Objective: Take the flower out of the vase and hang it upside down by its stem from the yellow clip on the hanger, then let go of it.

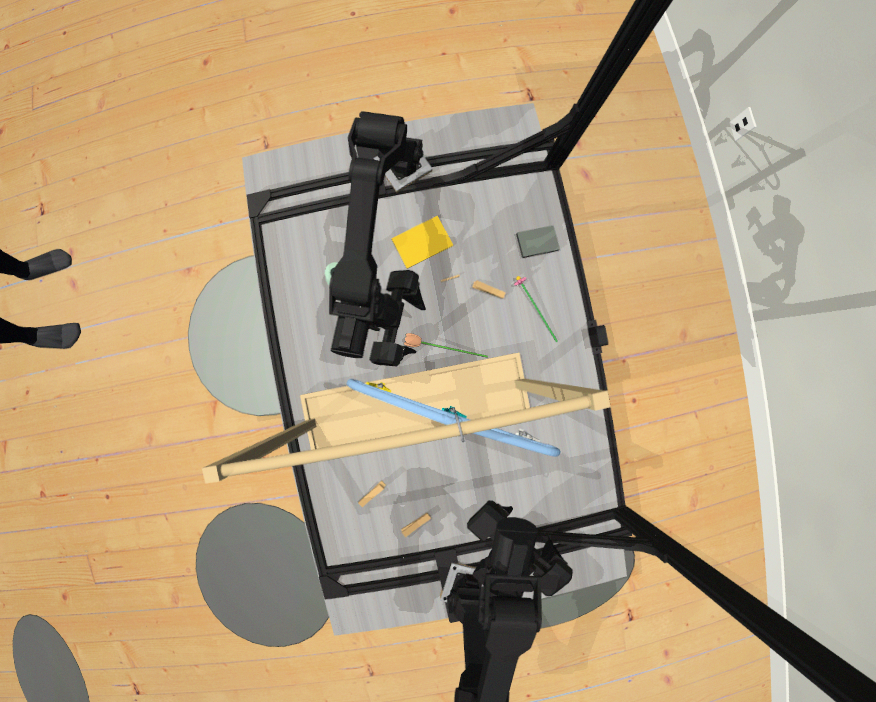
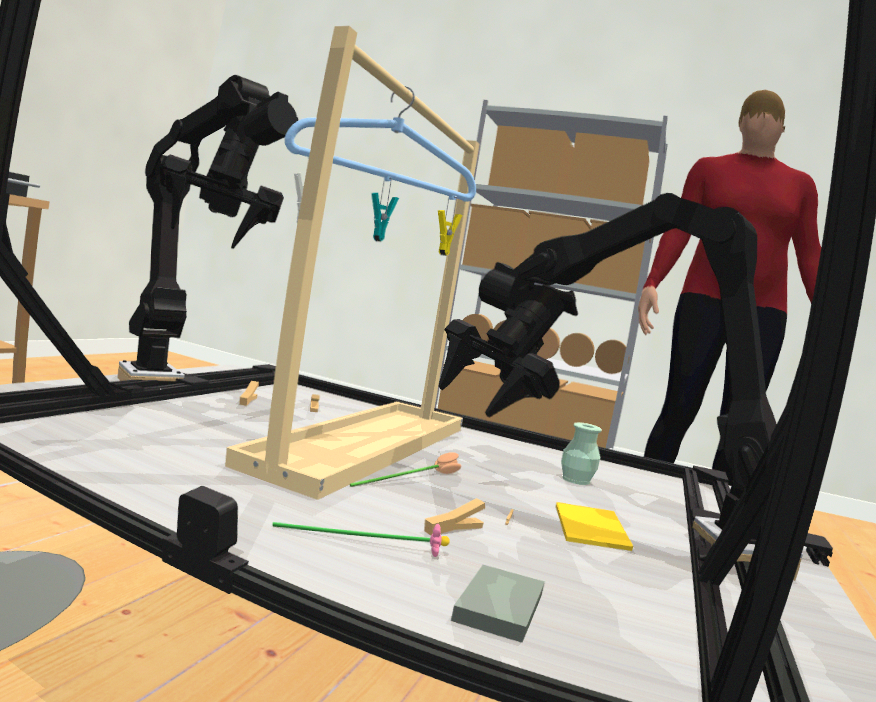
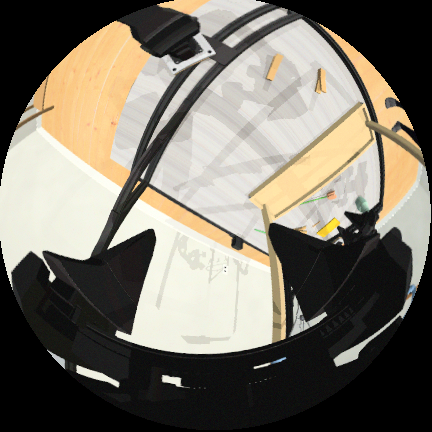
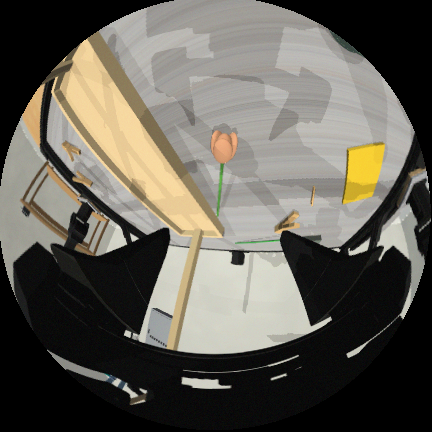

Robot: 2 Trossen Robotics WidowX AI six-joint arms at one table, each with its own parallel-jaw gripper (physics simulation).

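Where they show: left gripper, fingertip midpoint: [image 2: 202,237] [image 3: 212,231]; right gripper, fingertip midpoint: [image 1: 419,330] [image 2: 462,401] [image 3: 340,219] [image 4: 227,235]; left arm's base, origin of the base link: [image 1: 466,587] [image 2: 151,367] [image 3: 182,48] [image 4: 87,205]; right arm's base, origin of the base link: [image 1: 403,163].
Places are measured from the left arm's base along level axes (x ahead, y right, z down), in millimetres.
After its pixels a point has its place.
An orange tulip [image 1: 412,340] {x 523, y -275, z 4 mm} [image 2: 448,462] {x 534, y -266, z 12 mm} [image 3: 331,195] {x 516, y -270, z 7 mm} [image 4: 223,146] {x 524, y -284, z 3 mm} lies on the table beside the rack base, its green stem pointing away from its head. A pink flower [image 1: 519,281] {x 717, y -79, z 3 mm} [image 2: 436,540] {x 731, y -65, z 11 mm} also lies flat. The green vase [image 2: 581,454] {x 630, y -450, z -16 mm} [image 3: 362,203] {x 593, y -459, z -13 mm} stands upright; no flower shows in it. The yellow clip [image 1: 377,386] {x 430, y -289, z -367 mm} [image 2: 447,232] {x 430, y -286, z -311 mm} hangs from the blue hanger [image 1: 402,403] {x 423, y -246, z -432 mm} [image 2: 350,163] {x 418, y -103, z -372 mm}, with nothing visible in its jaws. My right gripper [image 1: 417,329] {x 543, y -263, z -79 mm} [image 2: 466,400] {x 543, y -263, z -79 mm} [image 4: 227,235] {x 543, y -263, z -79 mm} is open and empty, above the table near the tulip's head. My left gripper [image 1: 527,525] {x 254, y 23, z -245 mm} [image 3: 212,231] {x 254, y 23, z -245 mm} is open and empty, raised beyond the rack.
The wooden rack [image 1: 350,444] {x 364, y -290, z -497 mm} [image 2: 303,241] {x 502, y -7, z -254 mm} carries the hanger across the table. A teal clip [image 2: 381,217] {x 423, y -166, z -310 mm} and a grey clip [image 1: 525,435] {x 414, y -48, z -317 mm} hang there too. A yellow sheet [image 1: 422,241] {x 751, y -317, z 27 mm} [image 4: 364,172] {x 741, y -326, z 26 mm}, a grey-green block [image 1: 538,241] {x 826, y -57, z 18 mm} [image 2: 500,598] {x 833, y -48, z 18 mm} and several small wooden pieces lie on the table.
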